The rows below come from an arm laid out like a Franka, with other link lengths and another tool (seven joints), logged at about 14 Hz.
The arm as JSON. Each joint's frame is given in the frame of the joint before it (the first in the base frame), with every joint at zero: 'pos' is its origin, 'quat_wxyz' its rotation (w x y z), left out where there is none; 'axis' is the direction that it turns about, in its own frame. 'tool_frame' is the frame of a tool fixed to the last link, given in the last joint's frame.
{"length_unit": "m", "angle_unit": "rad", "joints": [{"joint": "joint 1", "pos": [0.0, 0.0, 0.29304], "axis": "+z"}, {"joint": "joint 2", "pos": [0.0, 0.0, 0.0], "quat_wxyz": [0.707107, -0.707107, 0.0, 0.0], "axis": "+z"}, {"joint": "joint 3", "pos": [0.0, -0.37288, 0.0], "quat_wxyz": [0.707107, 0.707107, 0.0, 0.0], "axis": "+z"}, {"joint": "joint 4", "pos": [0.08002, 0.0, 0.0], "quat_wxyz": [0.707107, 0.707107, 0.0, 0.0], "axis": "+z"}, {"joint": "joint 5", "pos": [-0.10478, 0.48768, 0.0], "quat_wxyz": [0.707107, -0.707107, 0.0, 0.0], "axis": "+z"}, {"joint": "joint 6", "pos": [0.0, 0.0, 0.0], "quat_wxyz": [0.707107, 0.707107, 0.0, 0.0], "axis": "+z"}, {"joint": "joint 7", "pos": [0.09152, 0.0, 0.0], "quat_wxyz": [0.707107, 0.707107, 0.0, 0.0], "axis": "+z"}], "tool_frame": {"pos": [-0.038, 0.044, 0.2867], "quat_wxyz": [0.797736, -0.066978, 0.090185, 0.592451]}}
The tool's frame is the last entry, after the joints.
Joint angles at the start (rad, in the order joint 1, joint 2, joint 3, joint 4, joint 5, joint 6, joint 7): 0.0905, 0.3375, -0.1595, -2.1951, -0.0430, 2.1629, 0.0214
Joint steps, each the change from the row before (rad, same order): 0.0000, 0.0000, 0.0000, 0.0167, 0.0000, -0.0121, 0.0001; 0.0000, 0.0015, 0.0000, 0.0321, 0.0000, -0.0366, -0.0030; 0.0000, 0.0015, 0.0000, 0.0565, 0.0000, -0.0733, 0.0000; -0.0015, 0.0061, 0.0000, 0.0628, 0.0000, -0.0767, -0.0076; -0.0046, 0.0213, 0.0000, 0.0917, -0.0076, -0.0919, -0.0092; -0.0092, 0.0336, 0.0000, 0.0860, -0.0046, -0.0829, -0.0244; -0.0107, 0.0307, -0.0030, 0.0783, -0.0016, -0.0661, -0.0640; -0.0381, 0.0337, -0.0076, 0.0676, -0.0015, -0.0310, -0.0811
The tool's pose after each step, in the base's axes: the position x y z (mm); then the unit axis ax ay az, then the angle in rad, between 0 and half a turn. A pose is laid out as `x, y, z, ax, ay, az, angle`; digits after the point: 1 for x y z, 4 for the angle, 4 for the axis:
514.1, -98.6, 4.3, 0.7967, -0.6033, -0.0358, 2.7270
523.0, -98.9, 15.9, 0.7974, -0.6023, -0.0381, 2.7232
535.2, -99.1, 38.2, 0.7970, -0.6023, -0.0452, 2.7111
548.0, -100.3, 61.4, 0.7984, -0.5998, -0.0534, 2.6994
567.2, -105.5, 89.1, 0.8005, -0.5963, -0.0599, 2.6803
581.7, -113.2, 107.8, 0.8051, -0.5887, -0.0720, 2.6613
597.2, -124.4, 123.7, 0.8190, -0.5679, -0.0826, 2.6618
612.0, -156.4, 131.1, 0.8283, -0.5533, -0.0878, 2.6797

